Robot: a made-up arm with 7 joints. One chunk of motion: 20 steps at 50 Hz.
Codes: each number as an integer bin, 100 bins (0 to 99) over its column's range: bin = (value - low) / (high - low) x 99, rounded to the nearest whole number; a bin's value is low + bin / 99 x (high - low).
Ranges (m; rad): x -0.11..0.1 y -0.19..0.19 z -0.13..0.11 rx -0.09..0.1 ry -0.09..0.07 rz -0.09..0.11
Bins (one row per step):
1: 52 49 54 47 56 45
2: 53 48 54 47 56 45
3: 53 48 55 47 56 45
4: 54 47 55 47 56 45
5: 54 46 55 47 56 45
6: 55 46 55 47 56 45
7: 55 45 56 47 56 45
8: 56 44 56 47 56 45
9: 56 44 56 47 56 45
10: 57 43 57 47 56 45
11: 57 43 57 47 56 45
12: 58 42 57 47 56 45
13: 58 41 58 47 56 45
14: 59 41 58 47 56 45
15: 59 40 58 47 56 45
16: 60 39 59 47 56 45
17: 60 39 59 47 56 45
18: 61 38 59 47 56 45
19: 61 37 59 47 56 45
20: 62 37 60 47 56 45
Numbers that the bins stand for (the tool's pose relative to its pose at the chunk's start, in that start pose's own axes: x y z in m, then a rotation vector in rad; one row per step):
1: 0.0003 -0.0019 0.0009 0.0002 0.0005 0.0009
2: 0.0024 -0.0058 0.0009 0.0002 0.0005 0.0009
3: 0.0024 -0.0058 0.0033 0.0002 0.0005 0.0009
4: 0.0045 -0.0096 0.0033 0.0002 0.0005 0.0009
5: 0.0045 -0.0134 0.0033 0.0002 0.0005 0.0009
6: 0.0067 -0.0134 0.0033 0.0002 0.0005 0.0009
7: 0.0067 -0.0173 0.0058 0.0002 0.0005 0.0009
8: 0.0088 -0.0211 0.0058 0.0002 0.0005 0.0009
9: 0.0088 -0.0211 0.0058 0.0002 0.0005 0.0009
10: 0.0109 -0.0249 0.0082 0.0002 0.0005 0.0009
11: 0.0109 -0.0249 0.0082 0.0002 0.0005 0.0009
12: 0.0130 -0.0288 0.0082 0.0002 0.0005 0.0009
13: 0.0130 -0.0326 0.0106 0.0002 0.0005 0.0009
14: 0.0152 -0.0326 0.0106 0.0002 0.0005 0.0009
15: 0.0152 -0.0365 0.0106 0.0002 0.0005 0.0009
16: 0.0173 -0.0403 0.0130 0.0002 0.0005 0.0009
17: 0.0173 -0.0403 0.0130 0.0002 0.0005 0.0009
18: 0.0194 -0.0441 0.0130 0.0002 0.0005 0.0009
19: 0.0194 -0.0480 0.0130 0.0002 0.0005 0.0009
20: 0.0215 -0.0480 0.0155 0.0002 0.0005 0.0009

